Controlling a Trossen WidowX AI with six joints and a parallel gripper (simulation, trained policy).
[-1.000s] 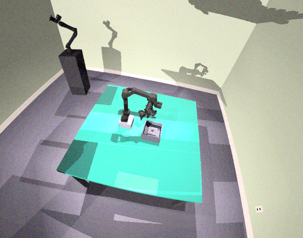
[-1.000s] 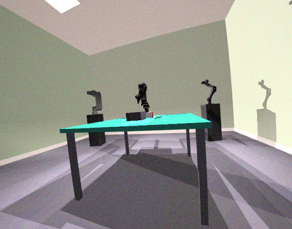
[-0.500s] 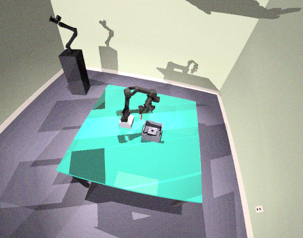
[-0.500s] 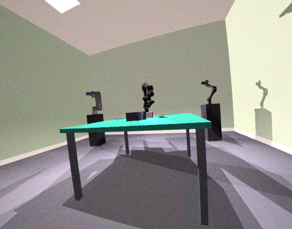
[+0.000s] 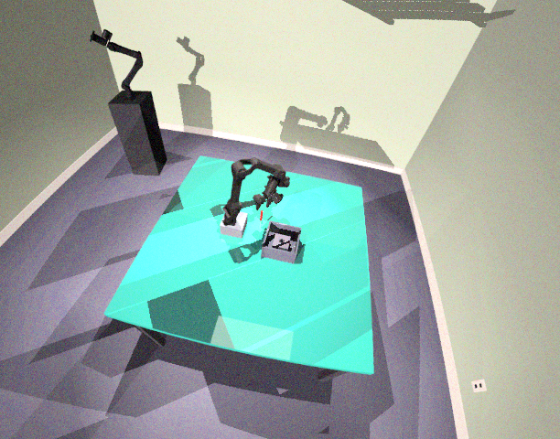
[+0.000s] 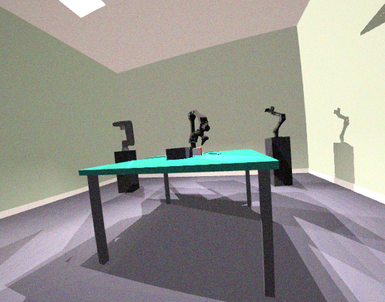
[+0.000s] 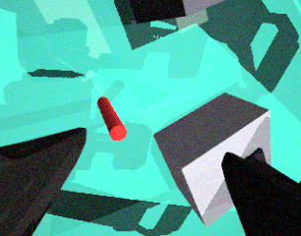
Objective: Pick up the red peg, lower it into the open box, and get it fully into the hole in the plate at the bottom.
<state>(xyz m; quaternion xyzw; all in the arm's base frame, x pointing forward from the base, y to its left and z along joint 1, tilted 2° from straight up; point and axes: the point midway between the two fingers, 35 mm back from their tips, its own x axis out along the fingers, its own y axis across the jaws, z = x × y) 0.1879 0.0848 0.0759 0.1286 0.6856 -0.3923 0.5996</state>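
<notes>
My gripper tip is now 8 cm above the red peg and 2 cm to the right of it. Also, from my gripper tip: grey box: 18 cm to the right, 12 cm ahead, 9 cm below; light plate: 18 cm to the right, 12 cm ahead, 8 cm below.
</notes>
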